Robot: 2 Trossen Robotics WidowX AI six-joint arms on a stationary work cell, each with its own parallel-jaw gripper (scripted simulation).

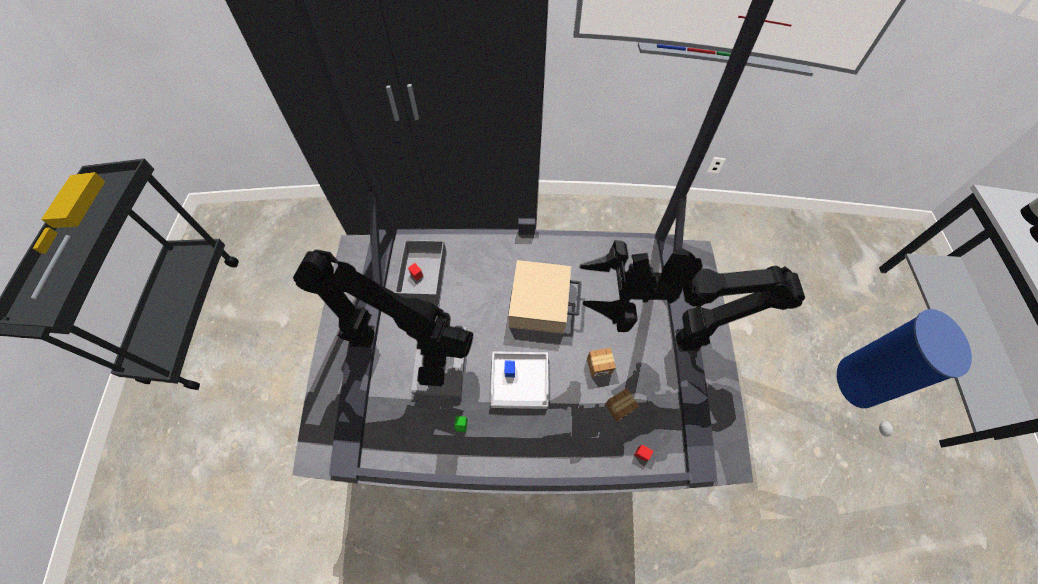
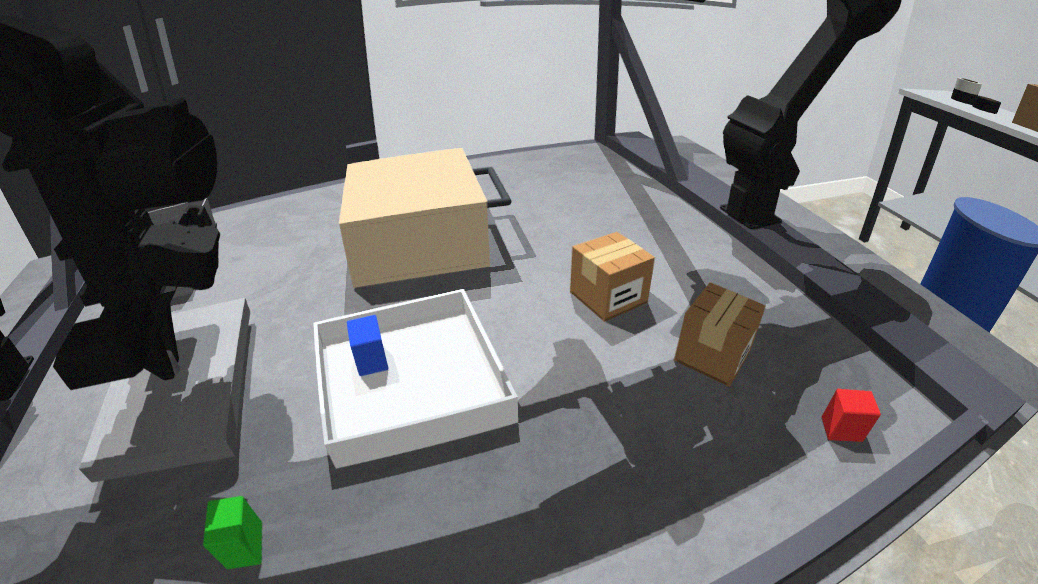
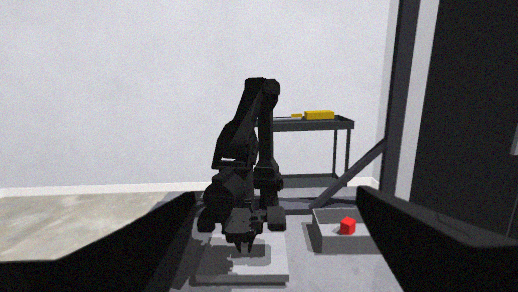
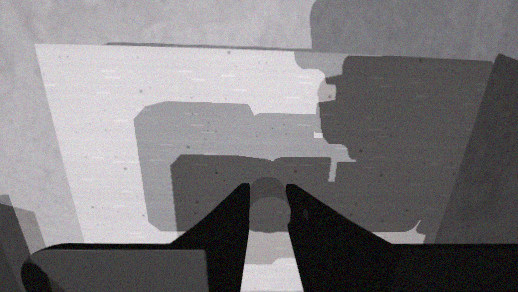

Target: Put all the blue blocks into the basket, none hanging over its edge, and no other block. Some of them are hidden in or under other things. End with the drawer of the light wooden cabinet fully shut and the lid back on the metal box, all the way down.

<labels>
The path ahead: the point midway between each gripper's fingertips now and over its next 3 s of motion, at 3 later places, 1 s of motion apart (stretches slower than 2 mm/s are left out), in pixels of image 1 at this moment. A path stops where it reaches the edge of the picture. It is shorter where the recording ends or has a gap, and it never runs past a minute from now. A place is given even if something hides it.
The left gripper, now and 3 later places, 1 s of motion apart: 581,284; 577,372; 624,402; 623,402
The right gripper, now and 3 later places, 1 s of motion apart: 439,359; 437,354; 445,322; 438,288
</labels>
